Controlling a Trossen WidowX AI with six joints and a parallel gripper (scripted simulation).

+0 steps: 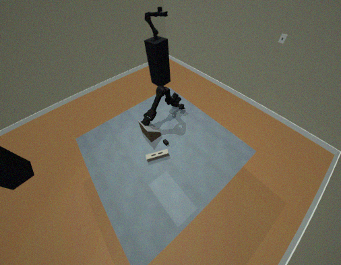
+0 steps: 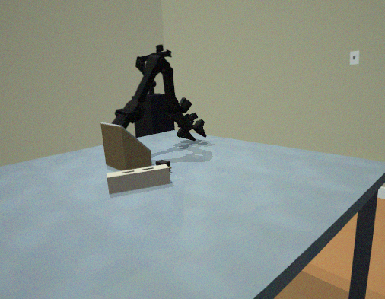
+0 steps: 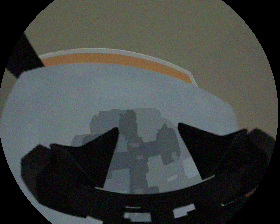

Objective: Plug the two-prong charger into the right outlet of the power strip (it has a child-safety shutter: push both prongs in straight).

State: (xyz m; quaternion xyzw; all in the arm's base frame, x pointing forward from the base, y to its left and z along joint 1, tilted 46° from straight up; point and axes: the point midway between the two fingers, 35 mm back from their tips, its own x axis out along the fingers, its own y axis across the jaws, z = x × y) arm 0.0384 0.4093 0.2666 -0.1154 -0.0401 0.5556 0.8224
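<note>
Now: gripper tip 46 cm to the left of the two-prong charger and 21 cm short of it.
</note>
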